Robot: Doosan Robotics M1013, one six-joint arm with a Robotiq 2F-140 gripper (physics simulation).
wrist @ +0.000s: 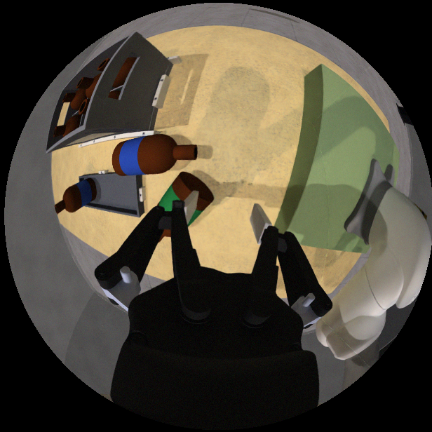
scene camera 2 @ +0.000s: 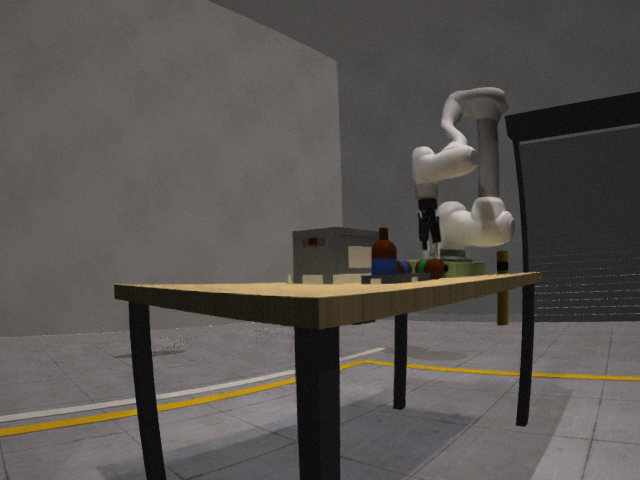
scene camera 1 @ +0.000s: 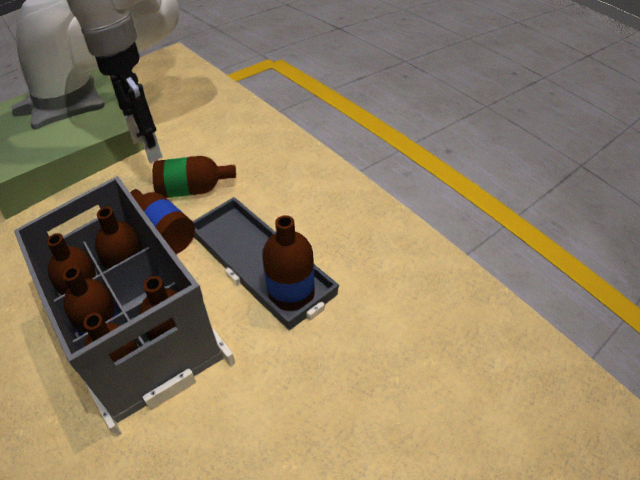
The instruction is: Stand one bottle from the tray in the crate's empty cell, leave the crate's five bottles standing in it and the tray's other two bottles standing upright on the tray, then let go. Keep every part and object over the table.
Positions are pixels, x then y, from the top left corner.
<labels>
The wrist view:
my gripper: 224, 205
green-label bottle: 184, 183
blue-label bottle: 75, 196
blue-label bottle: 151, 154
</labels>
